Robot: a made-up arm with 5 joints.
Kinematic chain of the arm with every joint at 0, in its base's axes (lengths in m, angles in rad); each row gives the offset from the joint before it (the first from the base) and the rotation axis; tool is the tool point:
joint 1: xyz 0 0 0.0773 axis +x
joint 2: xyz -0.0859 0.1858 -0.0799 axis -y
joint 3: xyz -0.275 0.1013 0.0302 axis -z
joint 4: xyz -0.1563 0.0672 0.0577 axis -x
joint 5: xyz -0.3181 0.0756 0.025 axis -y
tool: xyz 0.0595 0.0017 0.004
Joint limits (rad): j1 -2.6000..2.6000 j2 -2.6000..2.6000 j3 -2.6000..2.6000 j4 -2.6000..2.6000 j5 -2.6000..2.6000
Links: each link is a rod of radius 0.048 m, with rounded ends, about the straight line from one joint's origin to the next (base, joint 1, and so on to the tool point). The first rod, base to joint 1, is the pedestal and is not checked.
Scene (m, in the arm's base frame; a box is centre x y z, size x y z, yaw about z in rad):
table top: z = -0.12
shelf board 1: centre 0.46 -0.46 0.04 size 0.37 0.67 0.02 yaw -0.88
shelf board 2: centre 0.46 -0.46 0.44 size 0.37 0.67 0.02 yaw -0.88
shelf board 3: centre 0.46 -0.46 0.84 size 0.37 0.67 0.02 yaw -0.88
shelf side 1: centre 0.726 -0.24 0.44 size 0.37 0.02 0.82 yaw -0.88
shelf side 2: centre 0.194 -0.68 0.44 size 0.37 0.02 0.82 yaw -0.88
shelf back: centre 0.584 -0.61 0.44 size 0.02 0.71 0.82 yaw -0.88
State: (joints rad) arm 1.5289 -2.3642 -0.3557 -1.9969 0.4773
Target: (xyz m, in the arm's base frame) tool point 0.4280 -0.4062 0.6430
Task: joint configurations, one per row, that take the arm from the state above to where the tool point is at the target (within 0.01 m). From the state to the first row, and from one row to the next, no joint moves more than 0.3 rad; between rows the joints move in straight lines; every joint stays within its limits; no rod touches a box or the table.
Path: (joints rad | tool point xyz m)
1: 1.2392 -2.3661 -0.5126 -2.0414 0.4419 | 0.4603 -0.2341 0.2277
2: 0.9495 -2.3680 -0.6696 -2.0859 0.4064 | 0.4304 -0.1904 0.2294
3: 0.6598 -2.3698 -0.8265 -2.1304 0.3710 | 0.3950 -0.1558 0.2238
4: 0.3702 -2.3717 -0.9834 -2.1749 0.3355 | 0.3550 -0.1297 0.2144
5: 0.4166 -2.2398 -0.7933 -2.1058 0.5652 | 0.3565 -0.1441 0.3200
6: 0.4631 -2.1078 -0.6032 -2.0367 0.7948 | 0.3372 -0.1588 0.4291
7: 0.5095 -1.9759 -0.4131 -1.9676 1.0245 | 0.2970 -0.1704 0.5382
8: 0.5560 -1.8439 -0.2230 -1.8984 1.2541 | 0.2365 -0.1746 0.6430
9: 0.8501 -1.9427 0.0345 -1.8262 1.3600 | 0.3154 -0.2427 0.6492
10: 1.1441 -2.0414 0.2919 -1.7540 1.4660 | 0.3801 -0.2999 0.6466
11: 1.4382 -2.1402 0.5494 -1.6818 1.5719 | 0.4203 -0.3509 0.6440
12: 1.7323 -2.2389 0.8068 -1.6096 1.6778 | 0.4280 -0.4062 0.6430

